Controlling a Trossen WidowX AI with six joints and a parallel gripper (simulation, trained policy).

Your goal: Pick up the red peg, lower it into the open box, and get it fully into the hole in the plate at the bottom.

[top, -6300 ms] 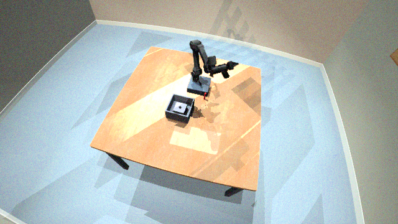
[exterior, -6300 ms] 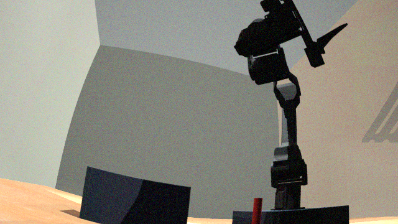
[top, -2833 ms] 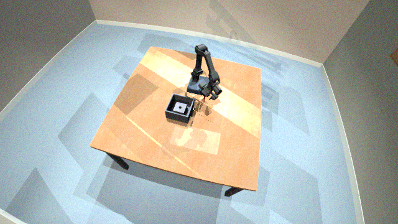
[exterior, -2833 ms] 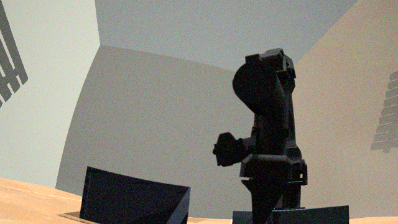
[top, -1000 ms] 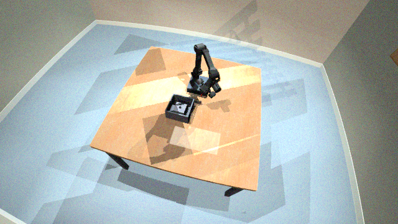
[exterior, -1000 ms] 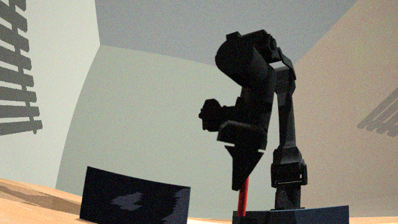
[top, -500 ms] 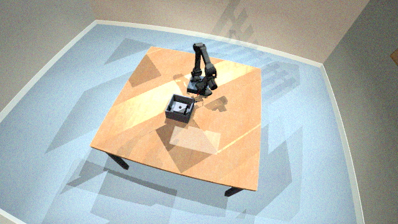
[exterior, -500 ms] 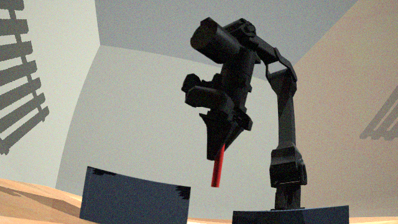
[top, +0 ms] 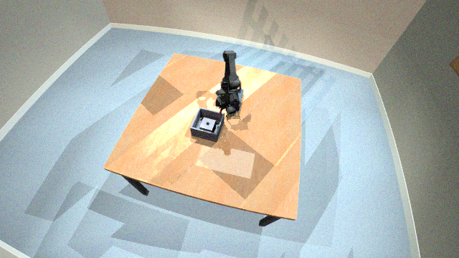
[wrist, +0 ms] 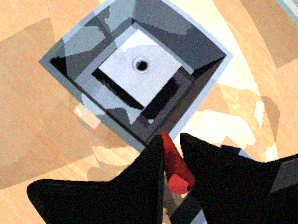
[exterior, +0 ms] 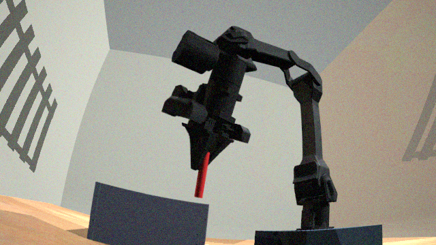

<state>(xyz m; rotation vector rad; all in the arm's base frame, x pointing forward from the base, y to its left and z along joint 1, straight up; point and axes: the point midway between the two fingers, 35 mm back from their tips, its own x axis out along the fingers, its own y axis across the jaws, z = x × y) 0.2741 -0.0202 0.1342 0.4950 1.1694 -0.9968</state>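
The red peg is 10 mm behind my gripper tip, 10 mm to the left of it and 10 mm below it. From my gripper tip the other things lie so: dark box (50 mm ahead, 80 mm to the right, 130 mm below); then pale plate (50 mm ahead, 80 mm to the right, 110 mm below).
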